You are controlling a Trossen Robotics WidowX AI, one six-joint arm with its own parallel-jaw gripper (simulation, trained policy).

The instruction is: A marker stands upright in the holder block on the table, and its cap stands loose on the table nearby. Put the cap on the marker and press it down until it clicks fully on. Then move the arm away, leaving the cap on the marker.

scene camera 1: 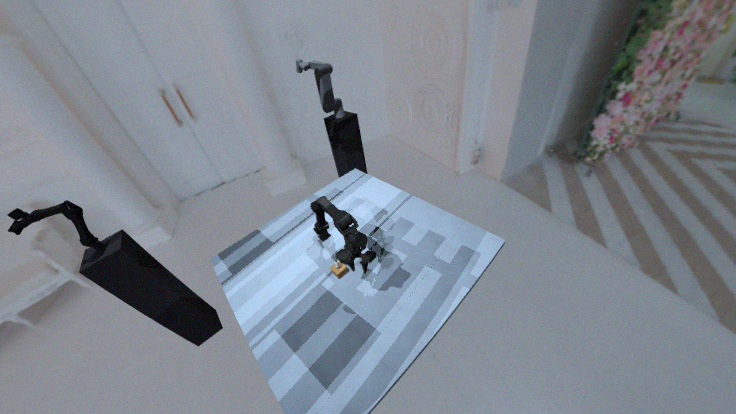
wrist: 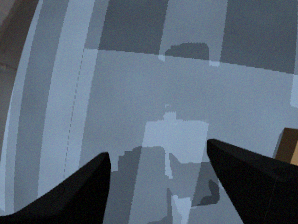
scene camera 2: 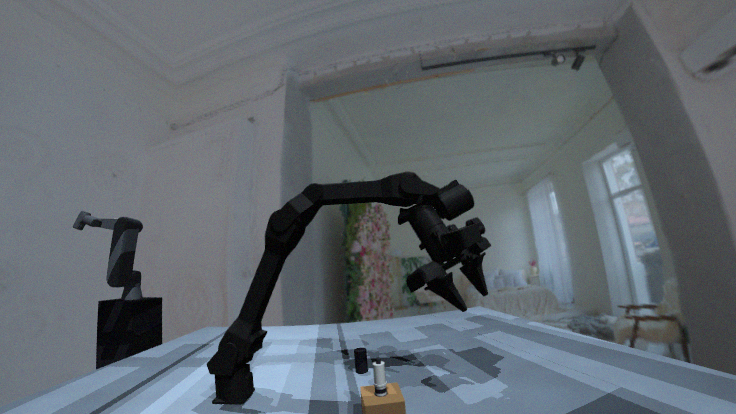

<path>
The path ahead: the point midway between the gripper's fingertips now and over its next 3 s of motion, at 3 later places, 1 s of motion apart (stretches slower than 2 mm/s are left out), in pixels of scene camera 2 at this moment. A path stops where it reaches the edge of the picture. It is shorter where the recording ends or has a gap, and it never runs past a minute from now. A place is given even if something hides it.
My gripper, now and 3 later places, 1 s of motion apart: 476,302; 422,315; 384,326; 360,342
</path>
